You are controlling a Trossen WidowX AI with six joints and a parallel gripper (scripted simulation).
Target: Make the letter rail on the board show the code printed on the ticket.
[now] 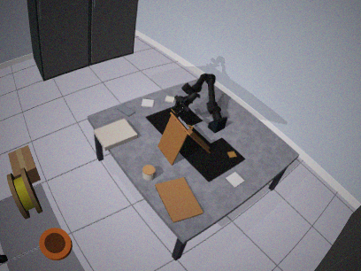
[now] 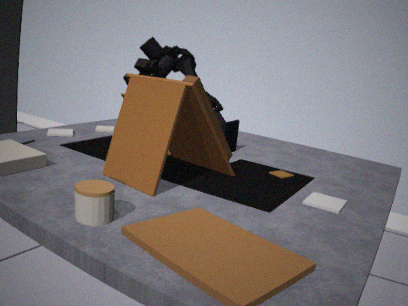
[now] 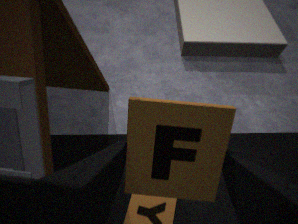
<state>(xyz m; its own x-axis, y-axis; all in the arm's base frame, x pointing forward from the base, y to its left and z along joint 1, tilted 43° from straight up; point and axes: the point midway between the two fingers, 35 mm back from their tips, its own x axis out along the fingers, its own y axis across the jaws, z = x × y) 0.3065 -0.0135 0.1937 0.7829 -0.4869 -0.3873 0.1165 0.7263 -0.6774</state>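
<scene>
My gripper tip is 20 cm to the right of the white ticket, 8 cm above it and 4 cm past it. Round my gripper tip: grey card: 39 cm to the right, 19 cm ahead, 17 cm below; cream card: 34 cm to the right, 23 cm behind, 17 cm below; black mat: 17 cm below, 15 cm to the left, 13 cm behind.
</scene>
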